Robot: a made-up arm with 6 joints.
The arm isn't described. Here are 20 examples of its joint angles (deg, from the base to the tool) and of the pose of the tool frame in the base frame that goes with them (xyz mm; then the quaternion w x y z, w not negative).
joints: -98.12 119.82 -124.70 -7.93 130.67 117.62
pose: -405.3 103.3 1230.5 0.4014 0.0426 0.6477 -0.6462
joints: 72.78 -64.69 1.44 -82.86 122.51 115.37
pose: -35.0 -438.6 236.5 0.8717 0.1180 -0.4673 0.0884
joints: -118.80 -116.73 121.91 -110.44 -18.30 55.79
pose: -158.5 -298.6 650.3 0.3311 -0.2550 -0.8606 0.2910
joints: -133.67 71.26 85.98 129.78 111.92 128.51
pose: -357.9 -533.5 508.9 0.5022 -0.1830 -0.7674 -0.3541
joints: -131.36 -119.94 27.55 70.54 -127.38 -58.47
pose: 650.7 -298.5 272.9 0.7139 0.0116 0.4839 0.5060
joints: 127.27 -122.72 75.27 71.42 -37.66 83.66
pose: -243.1 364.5 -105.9 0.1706 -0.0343 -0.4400 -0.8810
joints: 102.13 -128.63 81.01 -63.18 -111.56 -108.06
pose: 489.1 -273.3 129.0 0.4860 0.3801 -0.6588 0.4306
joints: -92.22 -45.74 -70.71 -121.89 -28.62 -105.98
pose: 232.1 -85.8 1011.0 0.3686 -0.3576 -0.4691 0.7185
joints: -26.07 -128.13 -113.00 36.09 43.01 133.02
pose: -23.7 664.1 221.4 0.0840 -0.1095 -0.1634 -0.9769
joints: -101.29 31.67 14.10 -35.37 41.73 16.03
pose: 389.8 316.9 1001.0 0.3848 -0.4787 0.0383 0.7882
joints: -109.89 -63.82 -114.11 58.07 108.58 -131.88
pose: -277.9 398.8 19.4 0.4891 0.2014 -0.4199 -0.7375
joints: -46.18 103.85 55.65 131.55 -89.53 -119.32
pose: -391.9 292.1 141.7 0.3241 -0.1270 -0.6281 -0.6959
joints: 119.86 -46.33 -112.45 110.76 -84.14 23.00
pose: 276.6 -397.3 391.3 0.9322 0.1658 0.0490 0.3180
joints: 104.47 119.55 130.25 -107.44 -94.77 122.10
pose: -137.6 232.3 770.0 0.1391 -0.9087 -0.2909 -0.2653
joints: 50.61 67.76 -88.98 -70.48 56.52 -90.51
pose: 402.3 237.1 978.1 0.0887 -0.6662 0.5118 -0.5351
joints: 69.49 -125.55 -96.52 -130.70 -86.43 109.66
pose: -413.1 -36.5 453.7 0.6018 0.3504 0.5208 -0.4937
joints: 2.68 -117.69 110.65 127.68 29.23 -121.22
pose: 202.2 -634.7 237.5 0.4131 0.0663 -0.8974 0.1403
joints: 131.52 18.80 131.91 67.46 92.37 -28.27
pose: -416.6 -68.8 1297.7 0.7999 -0.5318 -0.2103 -0.1820
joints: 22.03 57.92 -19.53 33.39 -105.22 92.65
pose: -543.9 -114.1 1089.2 0.3170 0.2528 0.7616 -0.5056
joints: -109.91 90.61 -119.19 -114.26 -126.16 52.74
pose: -415.7 -345.8 630.8 0.5992 -0.0957 -0.6962 -0.3835
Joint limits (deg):
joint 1: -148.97..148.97
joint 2: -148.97..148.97
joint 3: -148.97..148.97
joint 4: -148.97..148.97
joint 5: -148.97..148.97
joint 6: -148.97..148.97
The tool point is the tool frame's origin. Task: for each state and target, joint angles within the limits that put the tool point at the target. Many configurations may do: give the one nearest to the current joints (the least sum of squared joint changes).
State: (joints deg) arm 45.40 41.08 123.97 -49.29 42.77 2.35
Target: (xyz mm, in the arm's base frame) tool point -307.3 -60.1 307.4
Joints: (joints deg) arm 52.97 8.09 118.56 -75.51 44.10 -3.86
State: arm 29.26 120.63 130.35 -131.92 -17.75 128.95
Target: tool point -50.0 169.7 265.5
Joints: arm 26.60 87.80 148.97 -148.84 11.36 135.93
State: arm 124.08 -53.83 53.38 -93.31 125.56 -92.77
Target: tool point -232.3 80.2 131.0
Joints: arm 128.37 -15.10 48.68 -77.41 130.33 -93.79
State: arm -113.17 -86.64 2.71 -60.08 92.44 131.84
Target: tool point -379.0 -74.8 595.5
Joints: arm -137.54 -109.60 39.49 -107.04 79.85 142.49
